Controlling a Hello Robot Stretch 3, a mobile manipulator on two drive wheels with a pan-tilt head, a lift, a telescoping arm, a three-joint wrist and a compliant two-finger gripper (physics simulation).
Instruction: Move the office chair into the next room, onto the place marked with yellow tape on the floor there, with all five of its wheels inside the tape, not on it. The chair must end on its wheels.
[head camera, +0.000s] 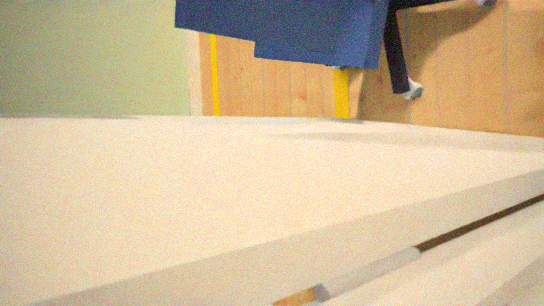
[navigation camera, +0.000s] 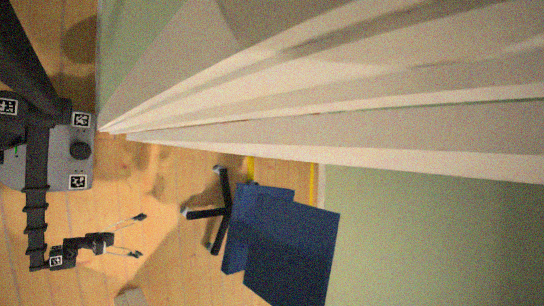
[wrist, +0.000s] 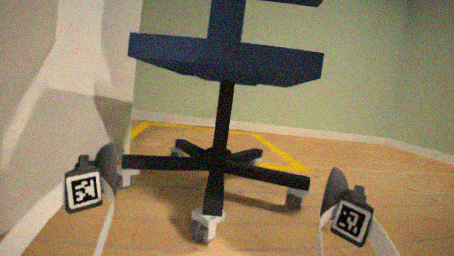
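Note:
The office chair stands upright with a blue seat and back and a black five-legged base on grey casters. Yellow tape on the floor shows behind the base in the wrist view; the near casters are outside it, and the chair hides part of the outline. My gripper is open, its two fingertips wide apart and low over the floor. It is a short way from the chair's nearest caster, touching no part of the chair. My gripper does not show in the head view.
A white wall end and door frame run along the left of the chair in the wrist view. A pale block shows at the navigation view's bottom edge. A green wall stands beyond the tape.

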